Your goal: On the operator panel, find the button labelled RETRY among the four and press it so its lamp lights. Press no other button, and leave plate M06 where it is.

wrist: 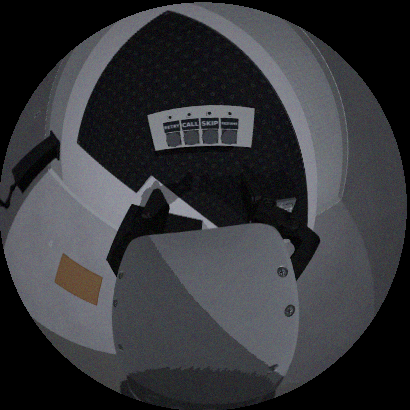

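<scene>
The operator panel [245, 127] is a pale strip on the dark perforated mat, above the middle of the wrist view. The RETRY button [173, 139] is a grey round button at its left end, under its label. To its right are the CALL button [191, 137], the SKIP button [210, 136] and a fourth button [229, 137] whose label is blurred. The small lamps above all look dark. My gripper [200, 190] is open and empty, with its fingertips below the panel in the view. A small pale piece, apparently plate M06 [286, 204], shows partly behind the right finger; its marking is unreadable.
The dark mat [200, 65] has a pale border around it. A black block with a cable [36, 160] is at the left edge. An orange-brown rectangle [78, 279] lies on the pale surface at lower left. The grey wrist housing [215, 290] hides the lower middle.
</scene>
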